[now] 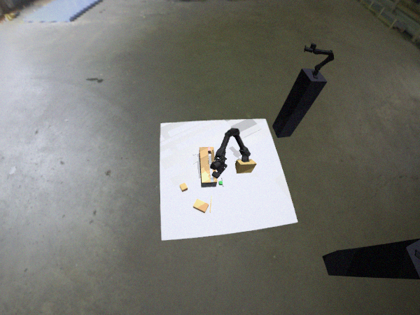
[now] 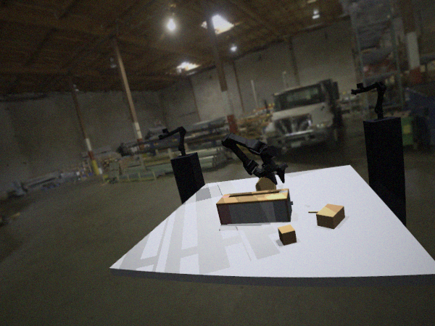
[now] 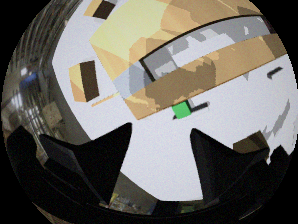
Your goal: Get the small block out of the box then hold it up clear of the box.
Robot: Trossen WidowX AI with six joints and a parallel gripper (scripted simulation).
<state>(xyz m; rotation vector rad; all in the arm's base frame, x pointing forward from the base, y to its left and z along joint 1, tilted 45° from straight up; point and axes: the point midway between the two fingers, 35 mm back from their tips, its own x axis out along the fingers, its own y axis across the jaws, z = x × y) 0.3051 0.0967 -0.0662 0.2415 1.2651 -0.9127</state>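
My gripper tip is 14 cm above the green block, 4 cm past it and 2 cm to the right of it. Round my gripper tip: tan box (15 cm to the right, 9 cm below, 3 cm ahead); then flat tan block (21 cm to the left, 20 cm ahead, 13 cm below); then thin stick (20 cm to the left, 15 cm below, 10 cm ahead).
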